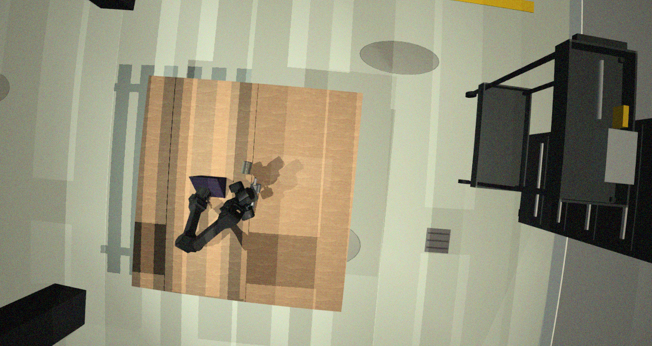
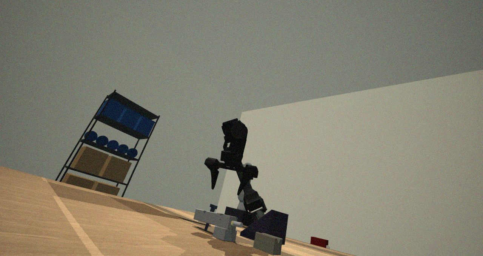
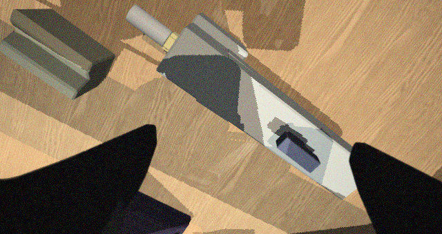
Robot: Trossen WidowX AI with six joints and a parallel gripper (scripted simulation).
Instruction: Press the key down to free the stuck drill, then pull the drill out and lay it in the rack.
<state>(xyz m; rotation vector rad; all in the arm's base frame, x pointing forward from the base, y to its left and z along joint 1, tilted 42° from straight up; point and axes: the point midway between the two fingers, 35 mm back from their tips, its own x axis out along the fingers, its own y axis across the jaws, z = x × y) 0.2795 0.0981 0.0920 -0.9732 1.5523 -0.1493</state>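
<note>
Right now my gripper tip is 80 mm above the drill and 30 mm to the right of it. From my gripper tip the other things lie so: key (80 mm below, 50 mm to the right, 10 mm behind); housing (100 mm below, 20 mm to the right, 10 mm behind); rack (150 mm to the left, 110 mm below, 70 mm behind).
</note>
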